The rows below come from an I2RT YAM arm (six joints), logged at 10 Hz.
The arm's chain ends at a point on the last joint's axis. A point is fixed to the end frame.
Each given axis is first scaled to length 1.
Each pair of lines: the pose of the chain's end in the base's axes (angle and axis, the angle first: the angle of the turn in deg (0 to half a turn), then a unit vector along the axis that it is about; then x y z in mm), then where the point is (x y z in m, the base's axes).
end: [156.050 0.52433 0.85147 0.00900 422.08 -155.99 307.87]
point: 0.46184 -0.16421 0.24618
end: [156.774 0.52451 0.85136 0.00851 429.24 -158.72 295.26]
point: 0.46830 -0.16659 0.23308
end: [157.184 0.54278 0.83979 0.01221 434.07 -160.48 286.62]
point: 0.47292 -0.16884 0.22437
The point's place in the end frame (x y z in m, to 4 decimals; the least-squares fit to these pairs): -0.0017 0.0159 0.0721
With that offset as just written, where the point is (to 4 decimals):
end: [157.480 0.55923 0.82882 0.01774 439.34 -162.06 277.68]
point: 0.4782 -0.1707 0.2155
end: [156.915 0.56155 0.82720 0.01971 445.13 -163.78 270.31]
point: 0.4846 -0.1727 0.2086
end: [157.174 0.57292 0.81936 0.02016 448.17 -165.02 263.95]
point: 0.4874 -0.1744 0.2021
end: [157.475 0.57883 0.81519 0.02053 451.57 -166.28 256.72]
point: 0.4905 -0.1759 0.1947
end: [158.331 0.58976 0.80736 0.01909 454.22 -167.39 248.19]
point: 0.4922 -0.1773 0.1856
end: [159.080 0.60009 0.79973 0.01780 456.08 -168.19 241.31]
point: 0.4932 -0.1784 0.1783
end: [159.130 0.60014 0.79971 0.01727 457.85 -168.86 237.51]
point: 0.4949 -0.1791 0.1745
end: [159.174 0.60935 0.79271 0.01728 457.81 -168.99 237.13]
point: 0.4947 -0.1798 0.1741
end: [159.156 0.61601 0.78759 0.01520 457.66 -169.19 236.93]
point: 0.4943 -0.1807 0.1739
